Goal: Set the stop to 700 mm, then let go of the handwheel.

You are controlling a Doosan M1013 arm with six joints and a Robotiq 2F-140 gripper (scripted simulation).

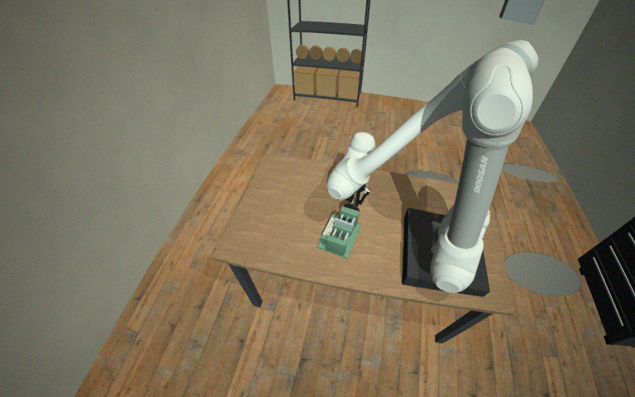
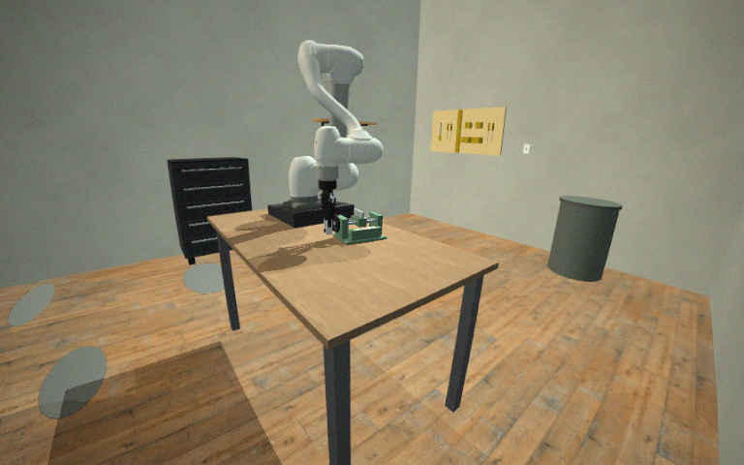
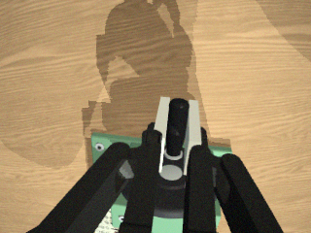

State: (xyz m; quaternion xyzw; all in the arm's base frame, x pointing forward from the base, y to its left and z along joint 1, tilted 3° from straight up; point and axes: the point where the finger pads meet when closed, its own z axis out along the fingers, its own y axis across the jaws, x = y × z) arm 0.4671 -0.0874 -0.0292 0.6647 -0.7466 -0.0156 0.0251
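Now: the black crank handle 2 cm below my hand. The rest, counted from my hand: green stop fixture 3 cm ahead, 14 cm to the left, 3 cm above.
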